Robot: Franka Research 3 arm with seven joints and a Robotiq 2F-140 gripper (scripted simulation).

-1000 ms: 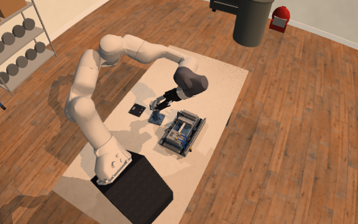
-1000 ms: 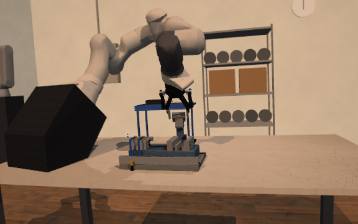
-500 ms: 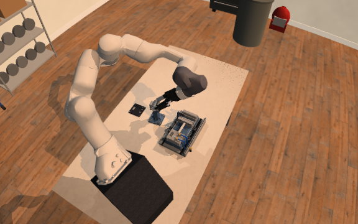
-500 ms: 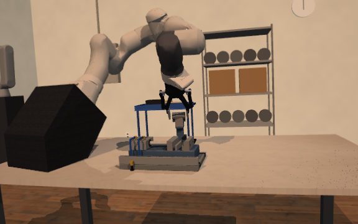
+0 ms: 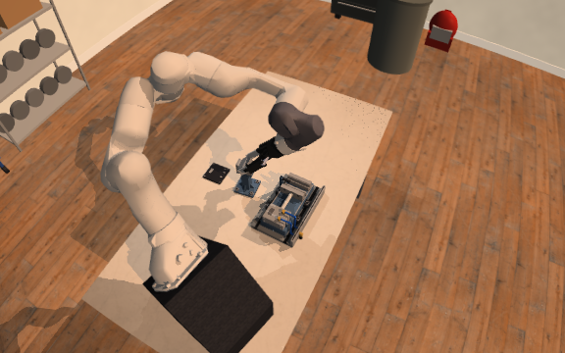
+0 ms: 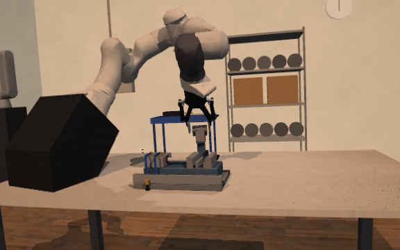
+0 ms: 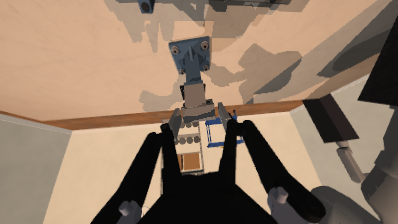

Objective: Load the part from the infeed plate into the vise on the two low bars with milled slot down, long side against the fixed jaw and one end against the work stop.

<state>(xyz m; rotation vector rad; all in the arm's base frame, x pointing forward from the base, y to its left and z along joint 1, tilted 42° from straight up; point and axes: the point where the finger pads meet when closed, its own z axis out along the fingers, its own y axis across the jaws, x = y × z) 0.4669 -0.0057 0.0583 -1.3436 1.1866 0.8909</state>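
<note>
The part lies 1 cm to the left of my hand and 2 cm below it. Round my hand: vise: 3 cm behind, 19 cm to the right, 14 cm below; then dark infeed plate: 1 cm ahead, 18 cm to the left, 17 cm below.
</note>
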